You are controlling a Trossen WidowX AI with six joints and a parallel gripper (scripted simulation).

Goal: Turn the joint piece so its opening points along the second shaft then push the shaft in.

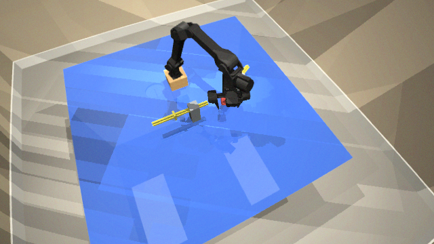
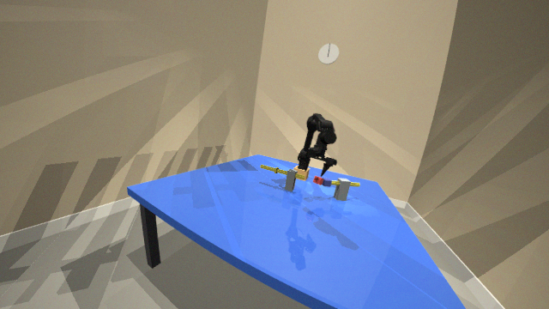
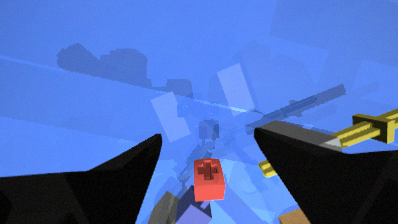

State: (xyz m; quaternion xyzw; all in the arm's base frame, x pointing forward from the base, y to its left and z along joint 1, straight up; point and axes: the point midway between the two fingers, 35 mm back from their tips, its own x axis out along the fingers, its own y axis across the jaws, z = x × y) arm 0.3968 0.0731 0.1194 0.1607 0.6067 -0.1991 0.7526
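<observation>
Right now my gripper tip is 80 mm past the red square joint piece, 40 mm to the right of it and 50 mm above it.
</observation>
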